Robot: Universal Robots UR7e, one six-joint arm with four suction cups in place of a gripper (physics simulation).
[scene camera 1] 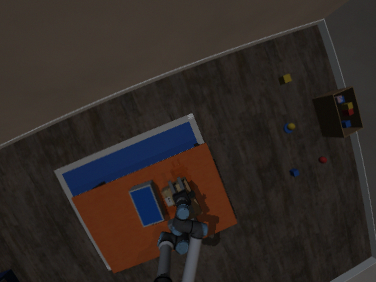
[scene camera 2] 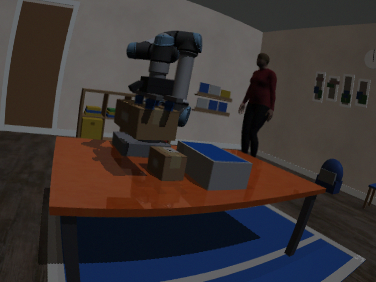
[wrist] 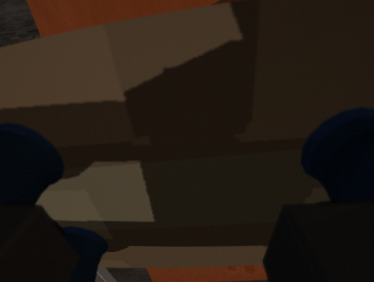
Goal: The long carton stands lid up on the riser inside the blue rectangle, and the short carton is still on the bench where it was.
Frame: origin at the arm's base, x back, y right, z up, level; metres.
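Seen in the pictures: hand at its tool point: (wrist: 183, 190).
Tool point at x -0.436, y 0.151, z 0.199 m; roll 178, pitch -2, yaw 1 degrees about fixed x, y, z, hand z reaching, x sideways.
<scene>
A point is followed by its place in that frame.
The long carton (scene camera 1: 188, 184) {x -0.490, y 0.232, z 0.205 m} (scene camera 2: 145, 121) {x -0.528, y 0.199, z 0.165 m} (wrist: 200, 100) {x -0.426, y 0.209, z 0.210 m} is held under my suction gripper (scene camera 1: 178, 187) {x -0.436, y 0.151, z 0.199 m} (scene camera 2: 154, 103) (wrist: 185, 165) {x -0.436, y 0.151, z 0.199 m}, with the blue cups against its top. In scene camera 2 it is roughly level over the grey riser (scene camera 2: 131, 146) {x -0.113, y 0.119, z -0.021 m}, its underside very close to the riser's top; I cannot tell whether they touch. The blue rectangle on the riser cannot be made out beneath the carton. The short carton (scene camera 1: 167, 196) {x -0.388, y 0.011, z 0.034 m} (scene camera 2: 167, 164) {x -0.448, y 0.057, z -0.003 m} stands upright on the orange bench (scene camera 1: 100, 225) {x -0.299, y -0.737, z -0.073 m} (scene camera 2: 90, 187) {x -0.544, y 0.373, z -0.073 m}, in front of the riser in scene camera 2 and apart from my cups.
A grey box with a blue top (scene camera 1: 147, 206) {x -0.371, y -0.183, z 0.047 m} (scene camera 2: 215, 167) {x -0.551, y -0.097, z 0.024 m} stands on the bench close beside the short carton. A person (scene camera 2: 260, 95) stands behind the bench in scene camera 2. A toy box (scene camera 1: 329, 116) and small toys lie on the floor away from the bench.
</scene>
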